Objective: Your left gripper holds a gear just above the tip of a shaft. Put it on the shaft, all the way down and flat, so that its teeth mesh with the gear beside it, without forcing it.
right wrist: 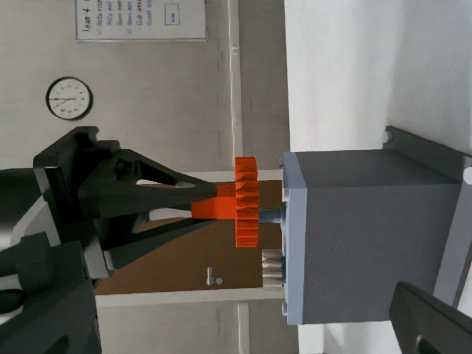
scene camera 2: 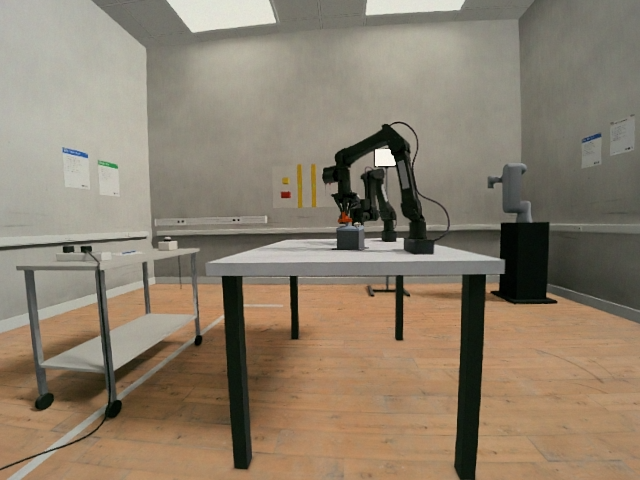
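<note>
An orange gear with a hub is held by my left gripper, whose fingers are shut on the hub. The gear looks about level, with a gap between it and the light blue top plate of a dark grey box. The shaft shows between gear and plate; its tip is hidden, so I cannot tell how far it is in the bore. A small silver gear stands beside the shaft, lower than the orange gear. My right gripper is open and empty, its fingers at the right wrist view's lower corners.
The box stands on the white table, on a dark base flange. The left arm's base stands near the table's right edge, and the right arm is behind it. A trolley is left of the table.
</note>
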